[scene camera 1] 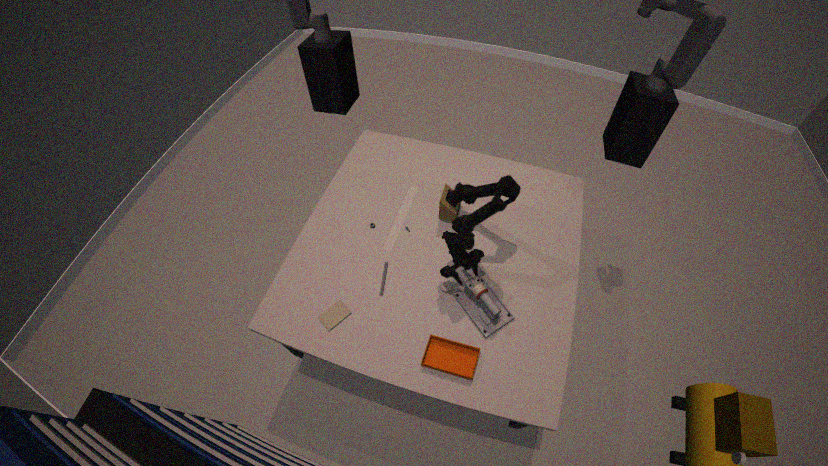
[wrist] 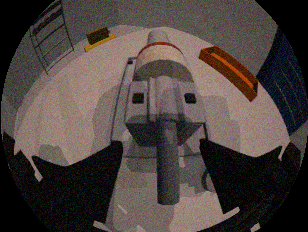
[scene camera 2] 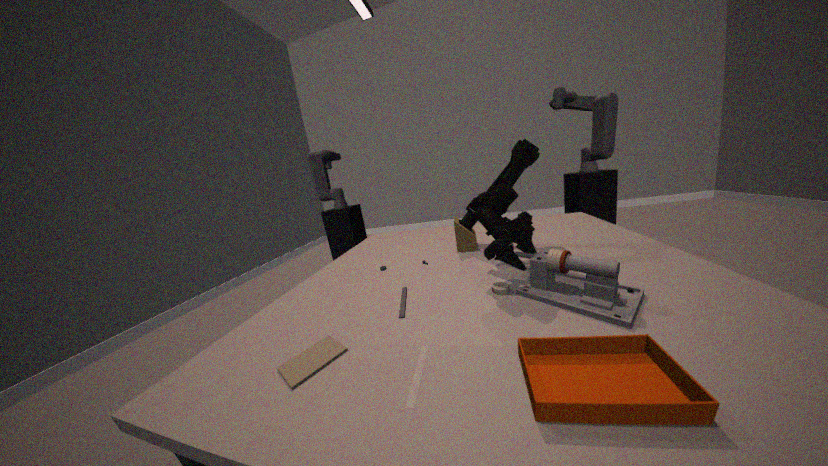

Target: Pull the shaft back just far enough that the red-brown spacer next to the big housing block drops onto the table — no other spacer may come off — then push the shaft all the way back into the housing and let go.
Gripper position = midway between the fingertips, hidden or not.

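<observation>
My gripper (scene camera 2: pixel 531 264), (scene camera 1: pixel 469 280), (wrist: pixel 162 145) is open and holds nothing. Visible things: a support block (scene camera 2: pixel 599 295), (scene camera 1: pixel 489 313), (wrist: pixel 137 106); an orange tray (scene camera 2: pixel 618 379), (scene camera 1: pixel 448 356), (wrist: pixel 215 57); and a tan flat block (scene camera 2: pixel 297 370). The wrist view does not show the tan flat block, hidden by my gripper.
</observation>
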